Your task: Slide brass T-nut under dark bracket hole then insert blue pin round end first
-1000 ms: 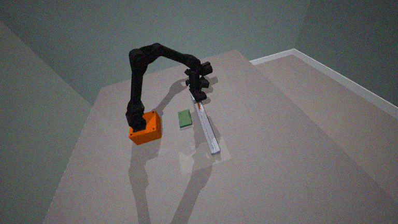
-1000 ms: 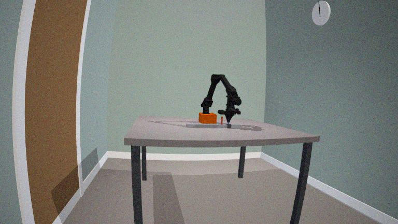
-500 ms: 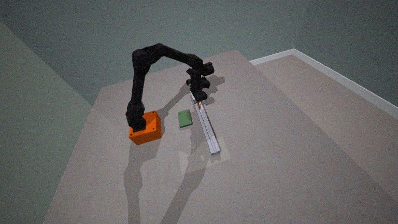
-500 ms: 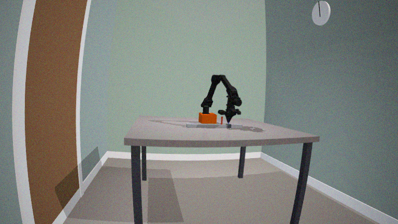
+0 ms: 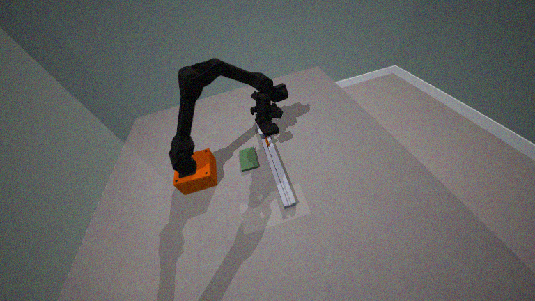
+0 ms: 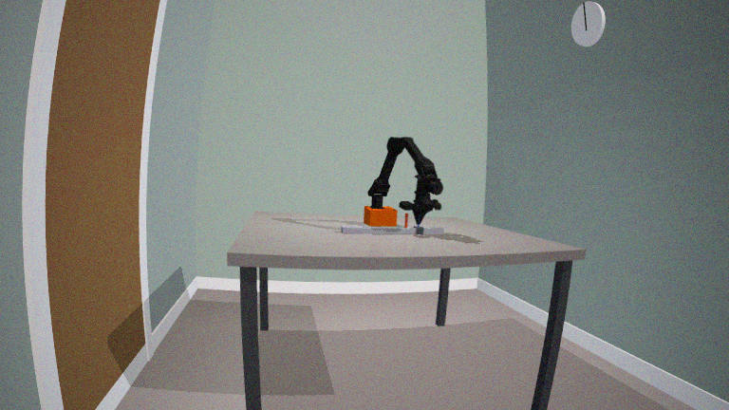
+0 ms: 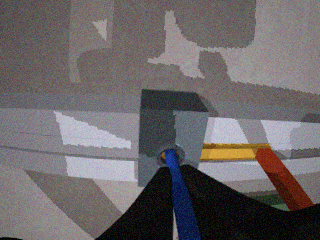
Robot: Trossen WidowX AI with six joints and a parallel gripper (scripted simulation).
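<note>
Right now my gripper tip is right at the blue pin. Round my gripper tip: green tray 11 cm behind, 6 cm to the right, 3 cm below.
</note>
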